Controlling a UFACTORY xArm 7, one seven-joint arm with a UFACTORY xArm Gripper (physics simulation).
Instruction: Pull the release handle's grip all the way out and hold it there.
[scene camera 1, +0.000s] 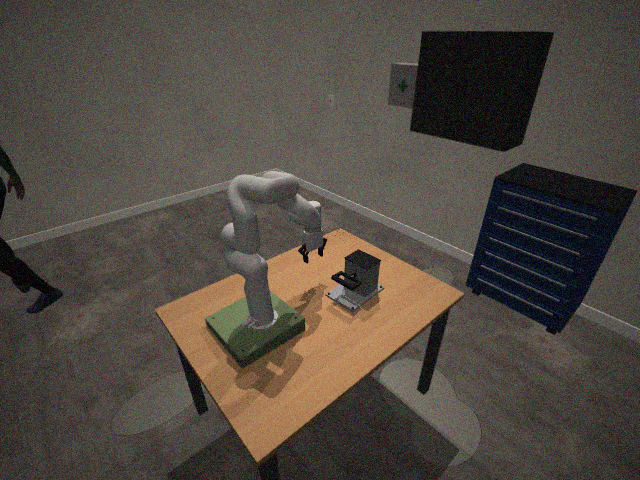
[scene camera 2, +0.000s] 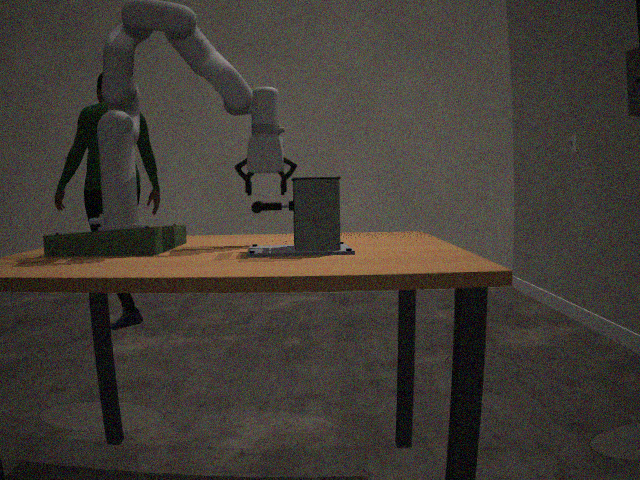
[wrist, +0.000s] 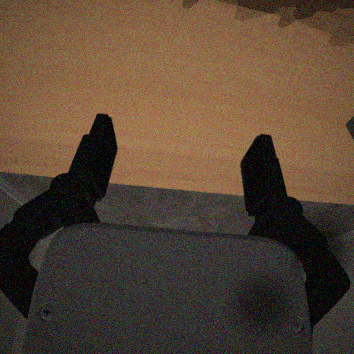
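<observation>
The release handle's black grip (scene camera 1: 354, 284) (scene camera 2: 268, 206) is a loop that sticks out level from the side of a dark grey upright housing (scene camera 1: 369, 277) (scene camera 2: 316, 214). A short light stem shows between grip and housing in scene camera 2. The housing stands on a flat metal plate (scene camera 1: 336, 296) (scene camera 2: 268, 251) on the table. My gripper (scene camera 1: 313, 257) (scene camera 2: 266, 192) (wrist: 182, 138) is open and empty, pointing down. In scene camera 2 its fingertips appear a little above the grip; in scene camera 1 they are apart from it, towards the table's far left edge. The handle does not show in the wrist view.
The arm stands on a green block (scene camera 1: 222, 316) (scene camera 2: 103, 243) (wrist: 351, 127) on the wooden table (scene camera 1: 392, 320) (scene camera 2: 413, 260) (wrist: 175, 60). A blue drawer cabinet (scene camera 1: 537, 253) stands beyond the table. A person in green (scene camera 2: 93, 139) stands behind the arm.
</observation>
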